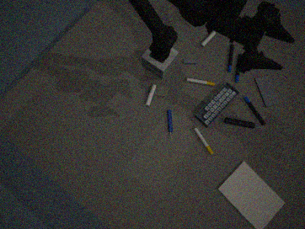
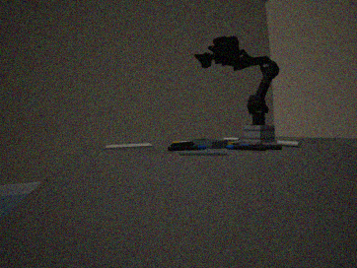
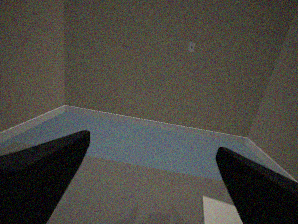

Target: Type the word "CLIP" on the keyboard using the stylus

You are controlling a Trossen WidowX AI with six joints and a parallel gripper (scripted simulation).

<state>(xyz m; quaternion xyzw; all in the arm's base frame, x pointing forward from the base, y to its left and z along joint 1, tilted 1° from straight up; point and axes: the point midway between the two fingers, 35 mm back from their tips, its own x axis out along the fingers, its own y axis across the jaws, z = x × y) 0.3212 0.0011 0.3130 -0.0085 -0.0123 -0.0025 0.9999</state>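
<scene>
Now: the blue stylus 18 cm behind my gripper tip, 23 cm to the right of it and 38 cm below it. Round my gripper tip: white pad: 22 cm ahead, 30 cm to the right, 39 cm below.
</scene>
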